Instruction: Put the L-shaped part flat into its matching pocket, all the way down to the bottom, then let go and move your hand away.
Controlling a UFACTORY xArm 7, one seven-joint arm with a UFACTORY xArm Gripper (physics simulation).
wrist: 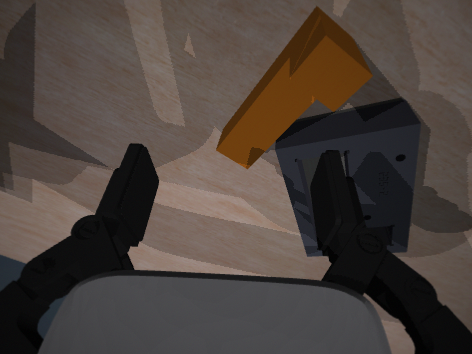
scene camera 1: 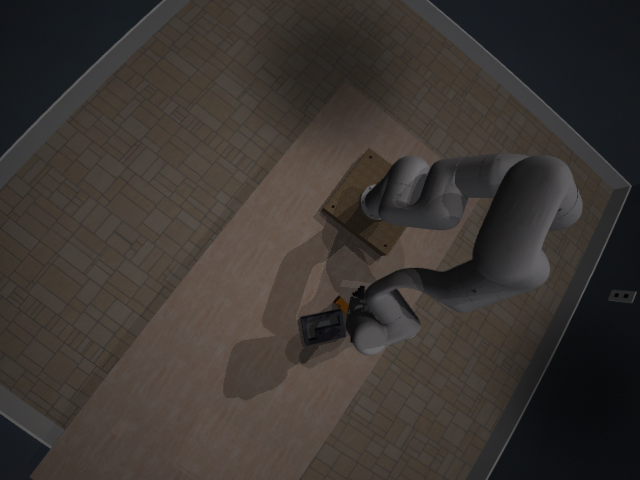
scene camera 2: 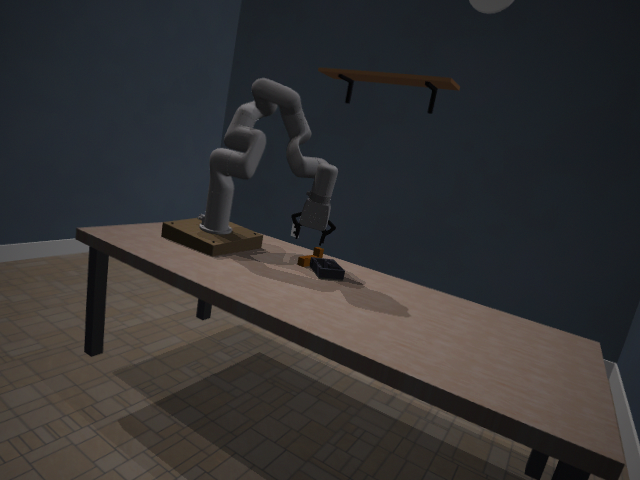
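Pixels of known places: gripper, between the fingertips: (wrist: pixel 233 165) (scene camera 2: pixel 308 241); arm's base, origin of its link: (scene camera 1: pixel 377 202) (scene camera 2: pixel 215 229).
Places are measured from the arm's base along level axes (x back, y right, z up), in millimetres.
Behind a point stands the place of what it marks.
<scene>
The orange L-shaped part (scene camera 1: pixel 342 304) {x -371, y -59, z -25 mm} (scene camera 2: pixel 303 261) {x -376, y -35, z -36 mm} (wrist: pixel 270 110) {x -376, y -89, z -26 mm} rests on the table beside the dark pocket block, outside it. Its long bar lies low, and the short leg at its far end appears to stand up higher. The dark block (scene camera 1: pixel 305 331) {x -506, y 13, z -20 mm} (scene camera 2: pixel 329 275) {x -505, y 23, z -41 mm} (wrist: pixel 395 139) {x -456, y -105, z -20 mm} has recesses in its top; in the wrist view the right finger covers part of them. My gripper (scene camera 2: pixel 309 239) {x -361, y -83, z 32 mm} (wrist: pixel 233 165) {x -361, y -83, z 32 mm} is open and empty, above the part and block. In the wrist view the part is ahead of the fingers, towards the right one. In scene camera 1 the arm mostly hides the gripper.
The wooden table (scene camera 1: pixel 206 330) {x -655, y 301, z -56 mm} (scene camera 2: pixel 439 330) {x -909, y 179, z -55 mm} (wrist: pixel 80 65) {x -230, y -51, z -55 mm} carries everything. The arm's base stands on a wooden plinth (scene camera 1: pixel 356 227) {x -115, y 24, z -8 mm} (scene camera 2: pixel 188 241) {x 12, y 140, z -34 mm} near one end. A wall shelf (scene camera 2: pixel 387 77) hangs behind, high above the table. Arm shadows fall around the block.
</scene>
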